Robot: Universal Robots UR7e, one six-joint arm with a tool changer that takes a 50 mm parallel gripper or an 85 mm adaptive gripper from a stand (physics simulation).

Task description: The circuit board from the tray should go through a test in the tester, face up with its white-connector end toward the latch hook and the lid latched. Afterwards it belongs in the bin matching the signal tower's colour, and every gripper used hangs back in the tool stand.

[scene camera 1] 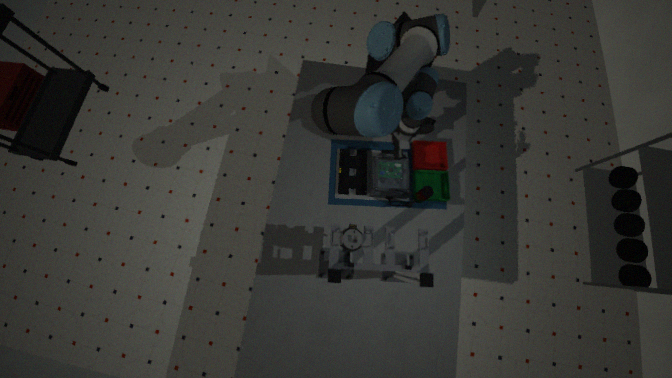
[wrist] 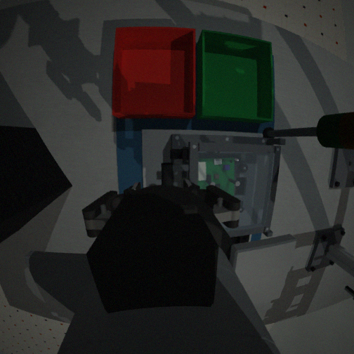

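Observation:
The circuit board (scene camera 1: pixel 390 170) (wrist: pixel 220 176) lies face up in the tester (scene camera 1: pixel 372 190) (wrist: pixel 156 142), under the clear lid (wrist: pixel 257 187). Its white-connector end faces the dark latch parts (wrist: pixel 167 172) at the left of the tester in the wrist view; whether the lid is latched cannot be told. My gripper (scene camera 1: pixel 399 156) (wrist: pixel 161 186) is above that latch side, its fingers apart and open; its body hides part of them. The signal tower (scene camera 1: pixel 424 194) (wrist: pixel 340 131) shows dim green and red; which colour is lit is unclear. The red bin (scene camera 1: pixel 430 155) (wrist: pixel 155 70) and green bin (scene camera 1: pixel 435 185) (wrist: pixel 232 82) hold no board.
The black tray (scene camera 1: pixel 361 160) lies left of the tester on the blue base (scene camera 1: pixel 332 197). The tool stand (scene camera 1: pixel 370 268) stands in front, holding a round-topped tool (scene camera 1: pixel 352 237) at its left. A dark cart (scene camera 1: pixel 57 110) is at far left, and a rack with black round items (scene camera 1: pixel 629 225) at right.

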